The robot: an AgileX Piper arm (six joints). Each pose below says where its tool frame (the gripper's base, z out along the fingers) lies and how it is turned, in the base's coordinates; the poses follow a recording.
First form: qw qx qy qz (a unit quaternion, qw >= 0); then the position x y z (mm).
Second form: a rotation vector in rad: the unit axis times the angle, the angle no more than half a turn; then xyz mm. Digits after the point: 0 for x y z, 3 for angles.
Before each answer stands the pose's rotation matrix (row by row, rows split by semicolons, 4 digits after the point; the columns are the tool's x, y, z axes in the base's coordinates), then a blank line. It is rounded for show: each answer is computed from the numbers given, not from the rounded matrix.
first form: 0.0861, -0.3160, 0.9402, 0.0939, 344, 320, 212
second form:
-0.7855 -0.6103 0.1026; -0.5780 0.7827 0.2310; -0.2212 0.1221 -0.9675

-0.942, 2.802, 0.280, 344, 320, 212
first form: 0.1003, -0.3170, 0.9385, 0.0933, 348, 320, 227
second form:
-0.7789 -0.6137 0.1291; -0.5763 0.7816 0.2387; -0.2474 0.1115 -0.9625

-0.937, 2.774, 0.276, 348, 320, 227
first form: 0.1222, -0.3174, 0.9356, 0.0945, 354, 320, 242
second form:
-0.7686 -0.6170 0.1687; -0.5708 0.7806 0.2544; -0.2887 0.0993 -0.9523

-0.926, 2.731, 0.276, 354, 320, 242
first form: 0.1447, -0.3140, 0.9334, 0.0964, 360, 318, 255
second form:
-0.7609 -0.6140 0.2096; -0.5582 0.7842 0.2708; -0.3306 0.0891 -0.9395

-0.905, 2.690, 0.278, 360, 318, 255
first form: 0.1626, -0.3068, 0.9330, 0.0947, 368, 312, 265
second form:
-0.7589 -0.6033 0.2453; -0.5417 0.7938 0.2765; -0.3615 0.0769 -0.9292

-0.875, 2.662, 0.270, 368, 312, 265
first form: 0.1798, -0.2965, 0.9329, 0.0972, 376, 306, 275
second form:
-0.7595 -0.5882 0.2778; -0.5183 0.8053 0.2880; -0.3931 0.0747 -0.9164

-0.838, 2.636, 0.275, 376, 306, 275
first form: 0.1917, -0.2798, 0.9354, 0.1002, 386, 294, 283
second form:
-0.7699 -0.5618 0.3025; -0.4850 0.8234 0.2947; -0.4147 0.0802 -0.9064

-0.786, 2.626, 0.281, 386, 294, 283
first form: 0.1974, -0.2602, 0.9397, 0.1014, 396, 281, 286
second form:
-0.7867 -0.5291 0.3182; -0.4490 0.8440 0.2933; -0.4238 0.0878 -0.9015

-0.728, 2.630, 0.284, 396, 281, 286
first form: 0.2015, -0.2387, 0.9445, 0.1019, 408, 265, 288
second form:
-0.8048 -0.4919 0.3320; -0.4098 0.8653 0.2887; -0.4293 0.0963 -0.8980

-0.667, 2.638, 0.285, 408, 265, 288
